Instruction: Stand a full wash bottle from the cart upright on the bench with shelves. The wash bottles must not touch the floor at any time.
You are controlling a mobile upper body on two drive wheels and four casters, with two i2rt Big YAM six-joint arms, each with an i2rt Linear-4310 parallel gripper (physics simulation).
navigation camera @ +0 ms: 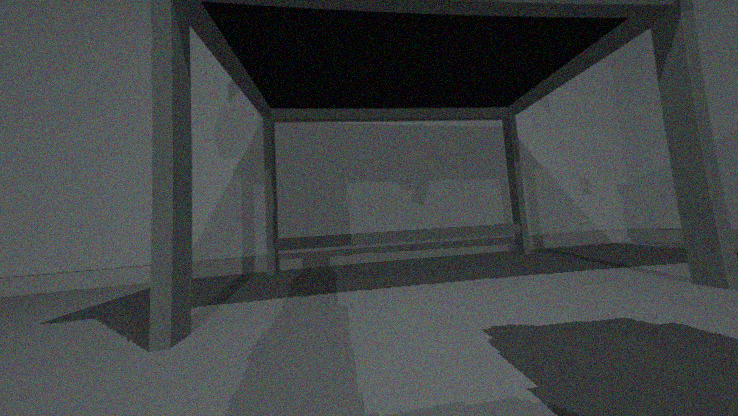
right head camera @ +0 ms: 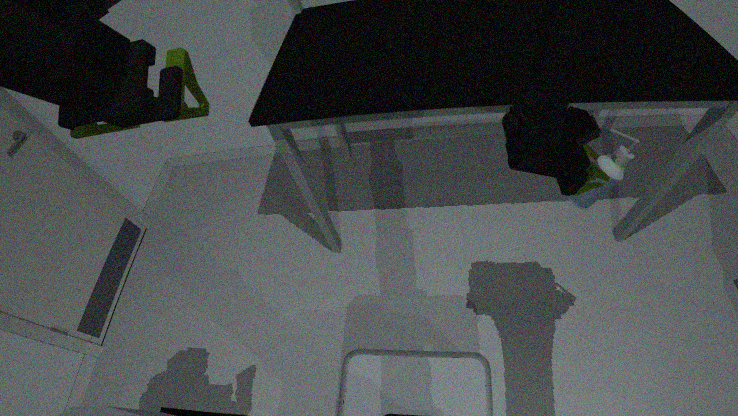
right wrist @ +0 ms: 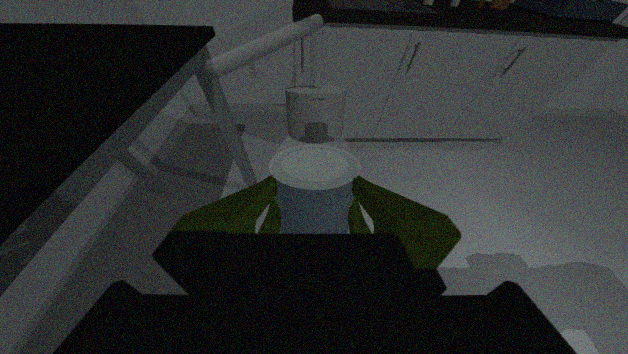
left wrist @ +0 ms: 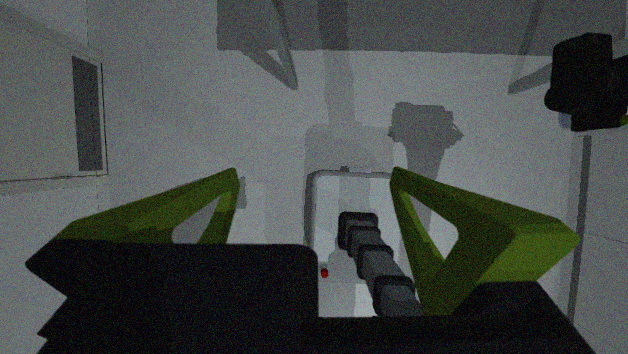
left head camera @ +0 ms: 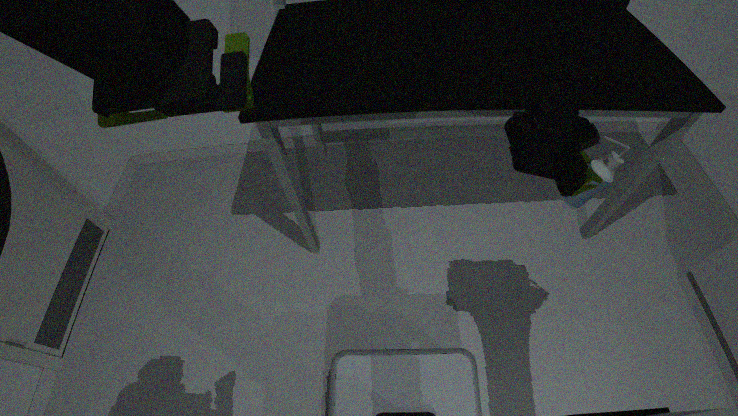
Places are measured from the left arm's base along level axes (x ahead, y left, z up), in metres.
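Where they show: left gripper, fingertip midpoint: [right head camera: 172,115] [left wrist: 314,176] [left head camera: 208,106]; right gripper, fingertip midpoint: [right head camera: 607,173] [right wrist: 314,177] [left head camera: 598,176].
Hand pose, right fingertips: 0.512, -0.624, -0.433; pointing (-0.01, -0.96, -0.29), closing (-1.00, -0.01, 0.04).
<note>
After its pixels a point has its place, as x, y, z.
A wash bottle [left head camera: 602,169] {0.502, -0.611, -0.399} [right head camera: 610,167] {0.499, -0.612, -0.400} [right wrist: 315,207] {0.512, -0.592, -0.419} with bluish body, white shoulder and angled spout is in my right gripper [left head camera: 593,178] {0.512, -0.624, -0.433} [right head camera: 601,175] {0.512, -0.624, -0.433} [right wrist: 314,177] {0.512, -0.624, -0.433}. The gripper is shut on it, with a green finger on each side. The bottle looks about upright in the right wrist view. It hangs in front of the bench's near edge, above the floor. My left gripper [left head camera: 178,111] [right head camera: 147,121] [left wrist: 314,176] {0.362, 0.009, -0.119} is open and empty, left of the bench. The black-topped bench [left head camera: 439,62] {1.029, -0.351, -0.496} [right head camera: 439,62] {1.011, -0.323, -0.496} [right wrist: 75,100] {0.913, -0.820, -0.496} shows no shelves here. I cannot make out the cart.
Grey bench legs [left head camera: 294,201] {0.836, 0.185, -0.956} [right head camera: 312,201] {0.836, 0.181, -0.955} [navigation camera: 170,206] {0.836, 0.173, -1.113} reach the floor ahead. A cabinet [right wrist: 435,95] {-0.298, -1.684, -0.894} with a dark top stands beyond the bottle. A door [right head camera: 56,222] {0.686, 1.510, -0.858} is at the left. A tubular frame [left head camera: 403,352] {0.309, -0.226, -1.161} [right head camera: 418,353] {0.313, -0.236, -1.165} shows low in the middle.
</note>
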